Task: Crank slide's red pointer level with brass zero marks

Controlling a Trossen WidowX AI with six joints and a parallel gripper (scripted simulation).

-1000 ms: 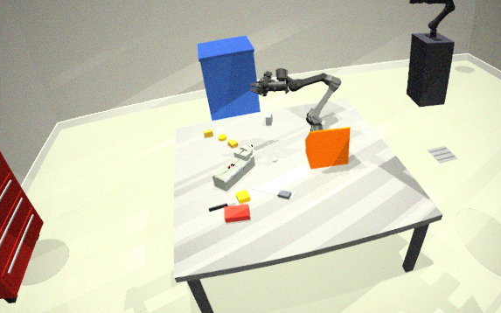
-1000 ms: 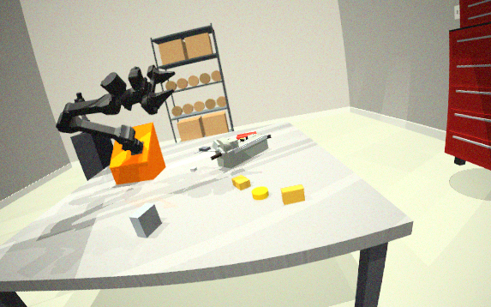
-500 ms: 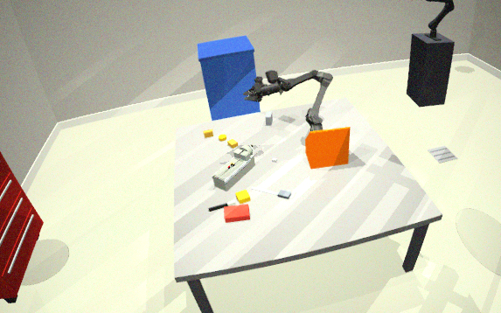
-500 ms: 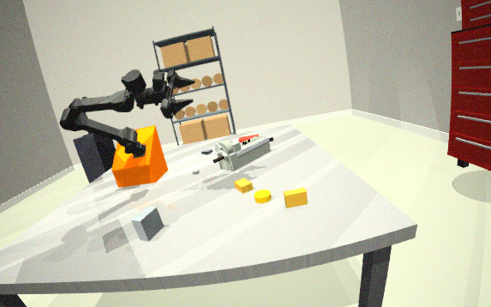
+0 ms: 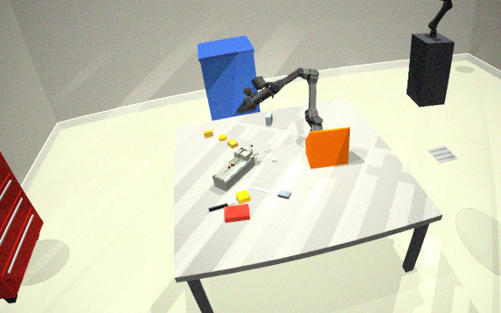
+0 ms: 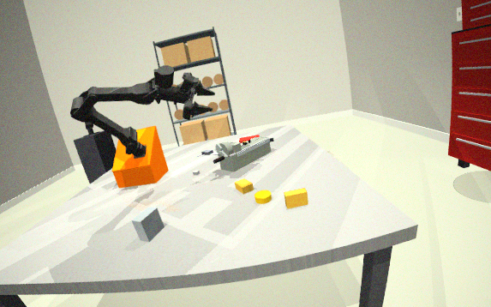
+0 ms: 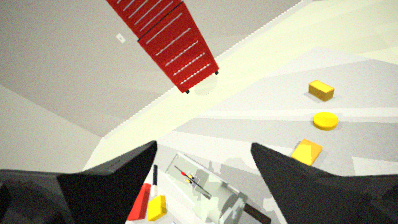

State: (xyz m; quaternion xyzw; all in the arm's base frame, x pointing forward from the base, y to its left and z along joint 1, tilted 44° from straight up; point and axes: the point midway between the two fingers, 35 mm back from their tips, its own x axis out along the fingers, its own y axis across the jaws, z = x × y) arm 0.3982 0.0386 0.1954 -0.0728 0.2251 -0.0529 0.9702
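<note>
My gripper tip is 4 cm past the dark brown crank handle, 2 cm to the right of it and 23 cm above it. Also, from my gripper tip: yellow block: 3 cm ahead, 37 cm to the left, 29 cm below; grey cube: 19 cm behind, 35 cm to the right, 27 cm below; red pointer: 9 cm ahead, 20 cm to the left, 22 cm below.
</note>
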